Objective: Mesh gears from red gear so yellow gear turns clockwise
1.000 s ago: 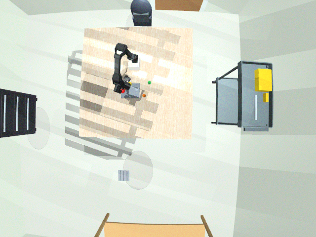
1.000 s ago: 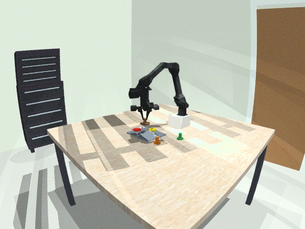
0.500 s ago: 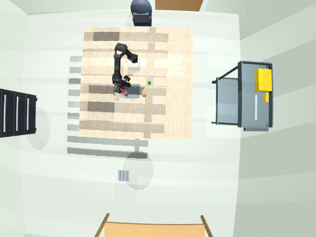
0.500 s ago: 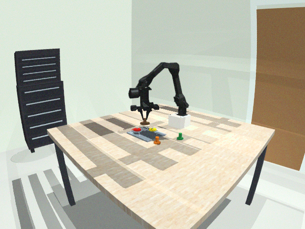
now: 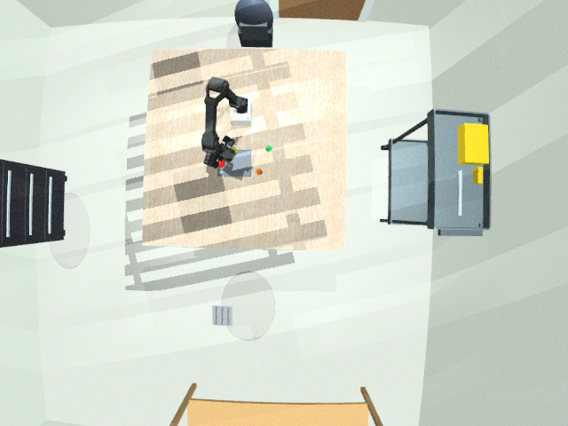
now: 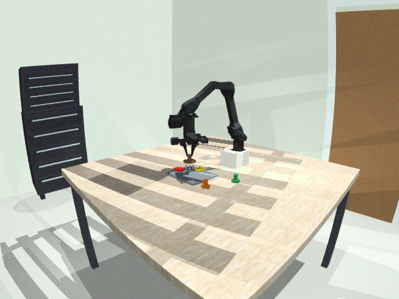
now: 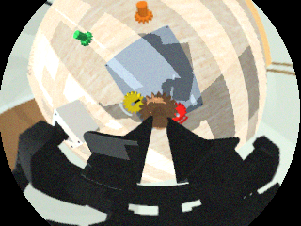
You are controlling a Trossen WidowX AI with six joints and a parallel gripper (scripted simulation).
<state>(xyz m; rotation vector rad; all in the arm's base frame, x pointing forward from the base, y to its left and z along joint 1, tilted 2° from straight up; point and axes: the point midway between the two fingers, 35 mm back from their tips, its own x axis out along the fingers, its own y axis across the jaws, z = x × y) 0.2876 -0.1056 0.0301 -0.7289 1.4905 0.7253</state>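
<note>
My gripper tip is 70 mm above the yellow gear, 50 mm past it and 30 mm to the right of it. From my gripper tip the other things lie so: brown gear: 10 mm below; red gear: 70 mm below, 50 mm to the right, 30 mm ahead; orange gear: 190 mm to the left, 90 mm ahead, 70 mm below.
</note>
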